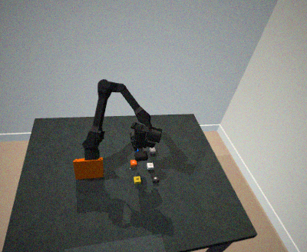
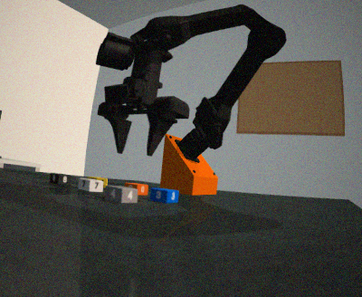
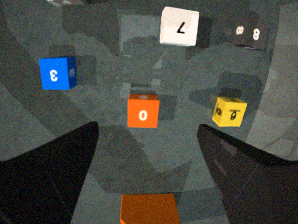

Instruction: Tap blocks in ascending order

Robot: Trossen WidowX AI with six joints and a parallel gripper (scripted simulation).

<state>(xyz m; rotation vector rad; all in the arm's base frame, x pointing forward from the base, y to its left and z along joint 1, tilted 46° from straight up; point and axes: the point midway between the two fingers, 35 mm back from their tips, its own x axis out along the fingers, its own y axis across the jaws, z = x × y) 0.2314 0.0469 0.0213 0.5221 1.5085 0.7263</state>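
Right now my gripper tip is 10 mm past the orange block and 60 mm above it. Also, from my gripper tip: blue block: 20 mm ahead, 100 mm to the left, 60 mm below; then white block: 80 mm ahead, 20 mm to the right, 60 mm below; then yellow block: 110 mm to the right, 60 mm below.
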